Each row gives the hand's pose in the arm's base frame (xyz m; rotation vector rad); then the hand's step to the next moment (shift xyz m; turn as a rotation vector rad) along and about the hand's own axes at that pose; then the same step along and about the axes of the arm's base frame.
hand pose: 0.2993 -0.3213 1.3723 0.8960 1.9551 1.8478
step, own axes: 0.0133 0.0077 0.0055 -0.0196 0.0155 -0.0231
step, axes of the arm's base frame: -0.0050 0.0124 0.0094 0.0043 -0.0307 0.0141
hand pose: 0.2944 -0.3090 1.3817 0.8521 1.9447 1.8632
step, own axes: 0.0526 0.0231 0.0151 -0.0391 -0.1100 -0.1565
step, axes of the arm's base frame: -0.0269 0.0435 0.0302 -0.0860 -0.1449 -0.0986
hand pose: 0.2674 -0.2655 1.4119 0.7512 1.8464 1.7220
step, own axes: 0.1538 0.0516 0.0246 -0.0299 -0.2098 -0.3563
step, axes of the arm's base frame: -0.0911 0.1266 0.0510 -0.2362 -0.2871 -0.1834
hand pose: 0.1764 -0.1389 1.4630 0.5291 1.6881 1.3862
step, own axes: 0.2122 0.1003 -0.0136 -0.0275 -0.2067 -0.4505
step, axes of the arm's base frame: -0.1443 0.1845 0.0199 -0.3155 -0.3380 -0.1806
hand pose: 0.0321 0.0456 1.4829 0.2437 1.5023 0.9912
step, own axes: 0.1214 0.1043 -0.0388 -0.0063 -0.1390 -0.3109
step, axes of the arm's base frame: -0.1023 0.1276 -0.0192 -0.2220 -0.2226 -0.1312
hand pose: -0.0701 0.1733 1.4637 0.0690 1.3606 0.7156
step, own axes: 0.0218 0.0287 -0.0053 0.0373 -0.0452 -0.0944
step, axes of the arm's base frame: -0.0163 0.0317 -0.0074 -0.0648 -0.0502 -0.0750
